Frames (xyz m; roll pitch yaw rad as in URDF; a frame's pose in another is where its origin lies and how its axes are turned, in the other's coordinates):
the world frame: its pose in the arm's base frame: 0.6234 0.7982 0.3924 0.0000 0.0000 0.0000
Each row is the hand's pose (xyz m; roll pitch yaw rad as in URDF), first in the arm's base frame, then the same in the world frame.
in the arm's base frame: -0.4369 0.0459 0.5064 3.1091 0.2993 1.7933
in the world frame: -1.0603 -0.7523 0.1140 3.1091 0.2993 1.7933
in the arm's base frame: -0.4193 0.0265 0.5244 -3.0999 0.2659 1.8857
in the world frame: -1.0427 -0.7717 0.1320 -3.0999 0.2659 1.8857
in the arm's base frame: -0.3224 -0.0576 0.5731 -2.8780 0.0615 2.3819
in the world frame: -0.9458 -0.8558 0.1807 -2.8780 0.0615 2.3819
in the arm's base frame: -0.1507 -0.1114 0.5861 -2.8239 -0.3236 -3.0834
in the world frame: -0.7741 -0.9096 0.1937 -2.8239 -0.3236 -3.0834
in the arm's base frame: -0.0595 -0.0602 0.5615 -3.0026 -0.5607 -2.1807
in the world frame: -0.6829 -0.8584 0.1691 -3.0026 -0.5607 -2.1807
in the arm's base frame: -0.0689 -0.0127 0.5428 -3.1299 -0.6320 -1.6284
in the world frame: -0.6923 -0.8109 0.1504 -3.1299 -0.6320 -1.6284
